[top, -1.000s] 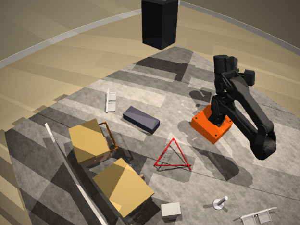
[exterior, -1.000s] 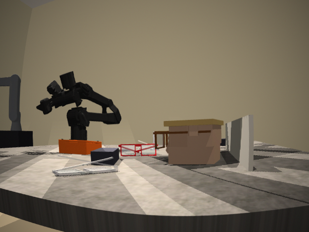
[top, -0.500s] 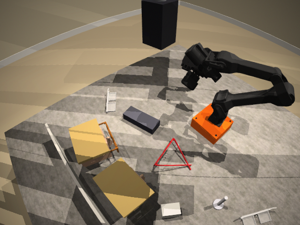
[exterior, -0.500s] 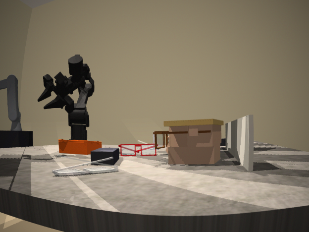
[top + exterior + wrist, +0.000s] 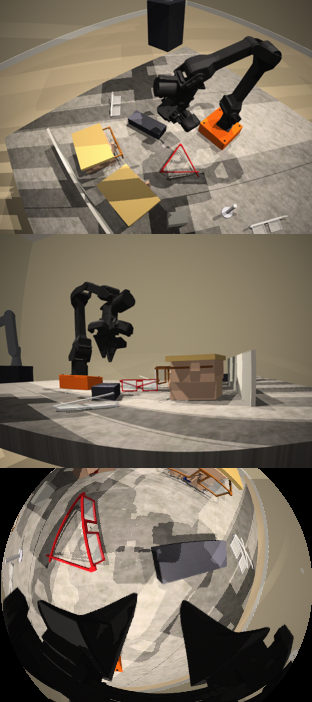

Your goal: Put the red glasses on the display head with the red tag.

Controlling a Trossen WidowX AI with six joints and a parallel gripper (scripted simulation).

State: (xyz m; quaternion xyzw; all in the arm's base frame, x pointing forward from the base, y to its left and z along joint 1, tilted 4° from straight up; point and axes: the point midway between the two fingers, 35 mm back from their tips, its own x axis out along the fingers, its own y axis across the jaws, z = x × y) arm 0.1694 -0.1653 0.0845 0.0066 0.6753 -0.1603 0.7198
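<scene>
The stand lies 360 mm to the left of my gripper tip, 140 mm ahead of it and 80 mm below it. Also, from my gripper tip: small white box: 260 mm ahead, 240 mm to the left, 80 mm below; white glasses: 310 mm to the right, 90 mm below, 30 mm ahead; display head: 250 mm ahead, 130 mm to the right, 50 mm below.
</scene>
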